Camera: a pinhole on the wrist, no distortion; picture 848 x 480 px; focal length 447.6 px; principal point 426.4 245.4 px. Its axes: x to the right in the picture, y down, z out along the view. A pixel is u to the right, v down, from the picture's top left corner.
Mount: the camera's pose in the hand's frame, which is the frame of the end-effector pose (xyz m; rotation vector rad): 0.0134 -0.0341 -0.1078 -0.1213 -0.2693 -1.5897
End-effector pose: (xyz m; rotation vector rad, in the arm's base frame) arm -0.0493 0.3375 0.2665 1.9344 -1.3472 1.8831
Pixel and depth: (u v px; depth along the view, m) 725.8 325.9 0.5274
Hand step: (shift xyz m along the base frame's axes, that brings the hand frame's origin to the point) 0.5205 -0.1906 0.0502
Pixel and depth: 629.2 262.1 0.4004
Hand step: 0.3154 -0.1322 -0.0296
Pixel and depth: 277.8 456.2 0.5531
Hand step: 0.0829 -0.5357 -0.0222
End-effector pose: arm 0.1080 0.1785 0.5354 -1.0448 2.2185 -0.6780
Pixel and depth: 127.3 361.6 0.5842
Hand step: -0.0519 0.0974 -0.6172
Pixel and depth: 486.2 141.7 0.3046
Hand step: 0.1738 0.0337 -0.1088
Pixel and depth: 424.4 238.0 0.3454
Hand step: 0.1405 0.0046 -0.1843
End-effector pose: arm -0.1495 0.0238 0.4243 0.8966 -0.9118 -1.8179
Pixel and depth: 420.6 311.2 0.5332
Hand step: -0.3291 0.0152 0.2724
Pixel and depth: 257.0 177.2 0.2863
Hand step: -0.0458 0.0292 0.1972
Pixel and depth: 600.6 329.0 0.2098
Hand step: -0.1357 0.0189 -0.0043
